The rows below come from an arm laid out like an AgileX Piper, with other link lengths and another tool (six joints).
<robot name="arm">
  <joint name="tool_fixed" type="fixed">
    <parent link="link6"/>
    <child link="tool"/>
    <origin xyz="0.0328 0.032 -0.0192" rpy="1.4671 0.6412 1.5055"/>
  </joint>
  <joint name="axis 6" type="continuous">
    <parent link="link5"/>
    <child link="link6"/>
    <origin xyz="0.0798 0 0.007" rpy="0 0 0"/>
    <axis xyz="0.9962 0 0.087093"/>
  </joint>
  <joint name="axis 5" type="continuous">
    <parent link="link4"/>
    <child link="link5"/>
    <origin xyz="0 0 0" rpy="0 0 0"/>
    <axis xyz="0 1 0"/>
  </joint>
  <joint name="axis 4" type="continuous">
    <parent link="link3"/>
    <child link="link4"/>
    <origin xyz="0.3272 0 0.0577" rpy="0 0 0"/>
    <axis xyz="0.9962 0 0.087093"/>
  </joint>
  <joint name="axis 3" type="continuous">
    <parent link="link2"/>
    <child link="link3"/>
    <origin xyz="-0.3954 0 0.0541" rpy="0 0 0"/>
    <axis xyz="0 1 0"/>
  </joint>
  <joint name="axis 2" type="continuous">
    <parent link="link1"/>
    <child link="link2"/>
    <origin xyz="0 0 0" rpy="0 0 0"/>
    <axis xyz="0 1 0"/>
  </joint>
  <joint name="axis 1" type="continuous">
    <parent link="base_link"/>
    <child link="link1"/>
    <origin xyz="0 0 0.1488" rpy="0 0 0"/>
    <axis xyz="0 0 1"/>
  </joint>
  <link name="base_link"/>
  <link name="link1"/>
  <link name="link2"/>
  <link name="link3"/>
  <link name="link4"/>
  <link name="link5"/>
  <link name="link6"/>
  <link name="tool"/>
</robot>
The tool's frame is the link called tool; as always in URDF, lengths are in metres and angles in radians. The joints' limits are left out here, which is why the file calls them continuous.
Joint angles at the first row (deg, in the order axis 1, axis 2, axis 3, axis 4, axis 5, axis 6):
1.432 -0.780 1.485 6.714 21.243 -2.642
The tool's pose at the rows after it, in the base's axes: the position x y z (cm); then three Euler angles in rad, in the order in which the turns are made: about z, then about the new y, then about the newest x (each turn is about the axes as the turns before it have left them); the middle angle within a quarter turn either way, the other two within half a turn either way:
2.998, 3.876, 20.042, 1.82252, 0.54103, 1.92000
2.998, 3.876, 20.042, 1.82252, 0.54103, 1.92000
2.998, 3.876, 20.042, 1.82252, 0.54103, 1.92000
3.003, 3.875, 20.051, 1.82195, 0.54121, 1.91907
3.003, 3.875, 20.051, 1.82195, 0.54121, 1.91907
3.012, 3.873, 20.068, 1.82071, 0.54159, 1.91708
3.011, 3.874, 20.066, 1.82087, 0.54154, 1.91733
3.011, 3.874, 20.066, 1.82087, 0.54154, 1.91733
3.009, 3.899, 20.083, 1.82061, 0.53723, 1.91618
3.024, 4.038, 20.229, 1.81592, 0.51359, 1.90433
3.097, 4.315, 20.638, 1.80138, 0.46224, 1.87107
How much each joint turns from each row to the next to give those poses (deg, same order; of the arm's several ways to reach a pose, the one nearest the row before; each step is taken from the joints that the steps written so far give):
0.001 0.000 0.001 0.000 -0.001 0.001
0.000 0.000 0.000 0.000 0.000 0.000
0.000 0.000 0.000 0.000 0.000 0.000
0.002 0.003 -0.001 -0.004 -0.049 0.004
0.000 0.000 0.000 0.000 0.000 0.000
0.001 -0.004 0.000 -0.006 -0.097 0.006
-0.006 0.002 0.000 0.017 0.012 -0.017
0.000 0.000 0.000 0.000 0.000 0.000
0.004 -0.001 -0.001 0.241 0.000 0.013
-0.004 -0.002 0.000 1.462 -0.274 -0.011
-0.002 0.002 0.002 3.234 -1.042 -0.007

